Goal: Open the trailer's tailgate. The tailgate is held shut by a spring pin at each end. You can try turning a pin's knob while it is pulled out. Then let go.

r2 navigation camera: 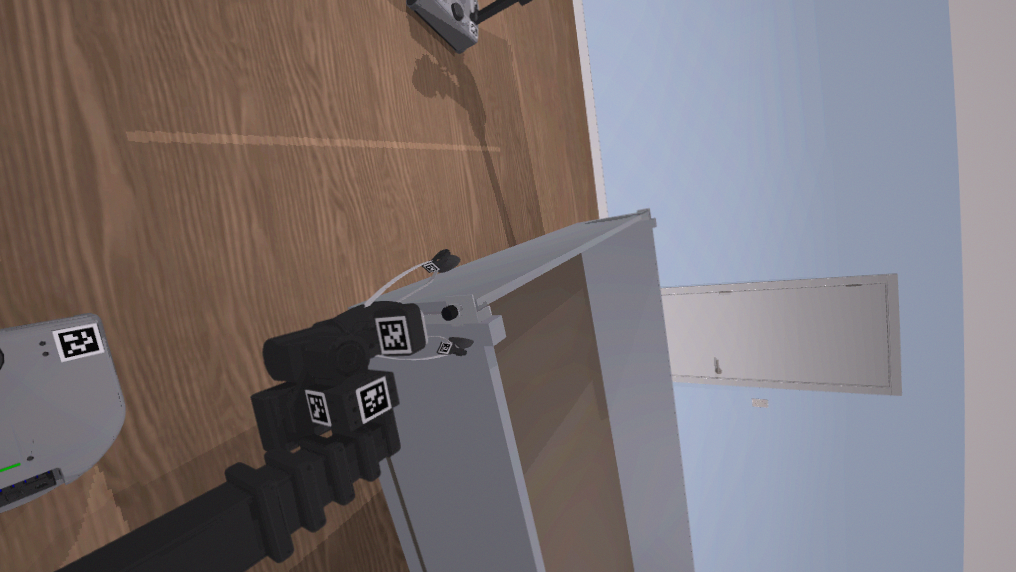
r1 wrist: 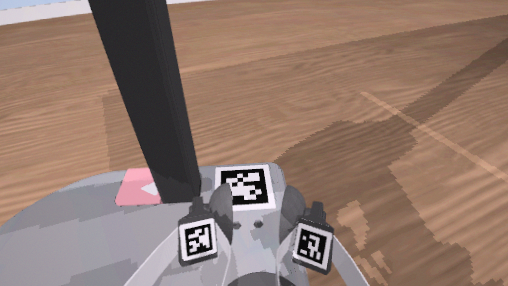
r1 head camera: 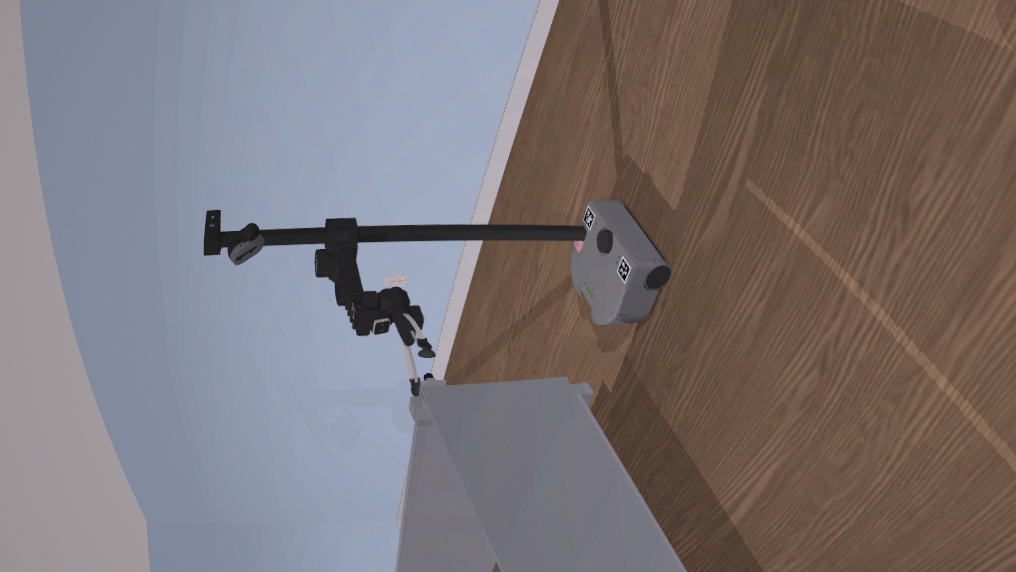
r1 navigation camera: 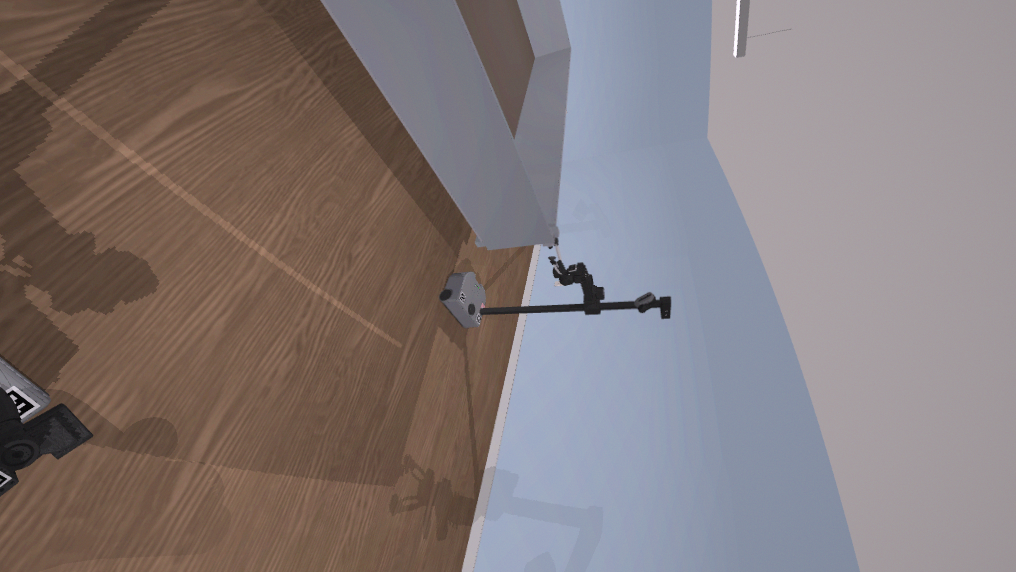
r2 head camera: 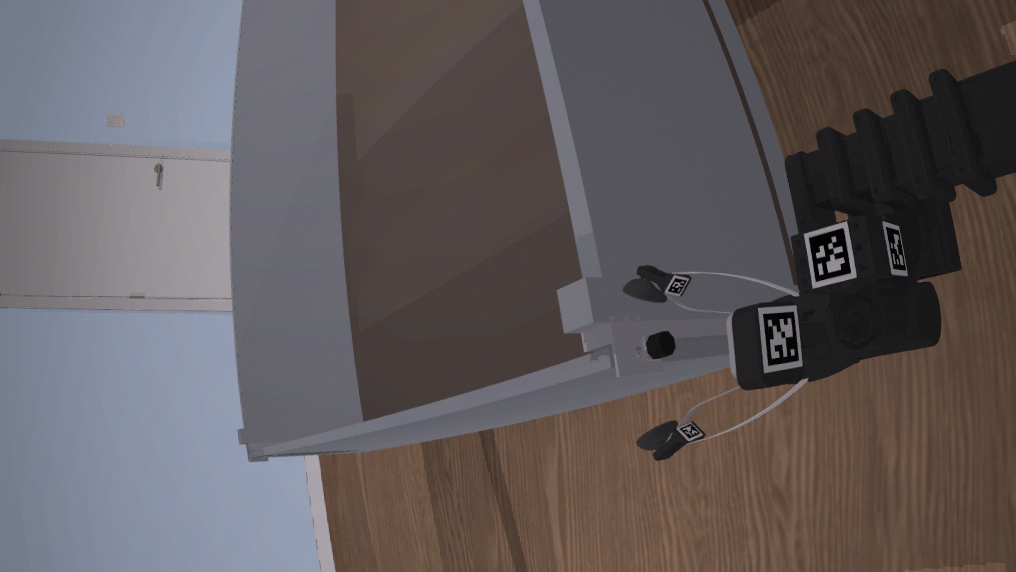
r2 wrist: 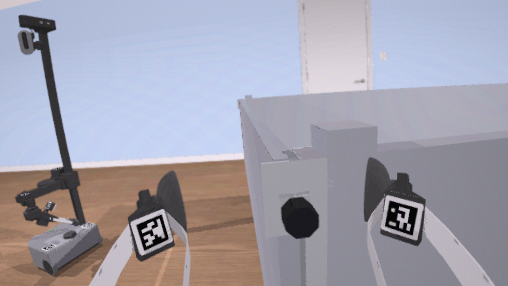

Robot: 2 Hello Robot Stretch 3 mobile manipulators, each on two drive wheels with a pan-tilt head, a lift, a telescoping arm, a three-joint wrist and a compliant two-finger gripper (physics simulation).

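Note:
The grey trailer's tailgate [r1 head camera: 526,454] [r2 head camera: 526,403] [r2 navigation camera: 526,259] stands upright and shut. A black pin knob [r2 head camera: 660,345] [r2 navigation camera: 450,312] [r2 wrist: 300,218] sticks out of a light bracket [r2 wrist: 276,187] at its near end. My r2 gripper [r2 head camera: 651,359] [r2 wrist: 274,200] is open, one finger to each side of the knob; neither finger touches it. In the r2 wrist view the knob lies right of the midline. The far end shows a small bracket [r2 navigation camera: 646,215]; its knob cannot be made out. My r1 gripper [r1 wrist: 256,212] is partly open and empty, low over r1's own base [r1 wrist: 125,240].
r2 [r1 head camera: 622,284] [r1 navigation camera: 465,298] stands at the trailer's pin end. r1 [r2 wrist: 65,247] stands apart from the trailer, on the tailgate's outer side. The trailer's side wall [r2 head camera: 661,177] [r2 navigation camera: 447,426] is beside r2's arm. A white door [r2 head camera: 106,234] [r2 navigation camera: 782,333] [r2 wrist: 335,45] is in the blue wall beyond.

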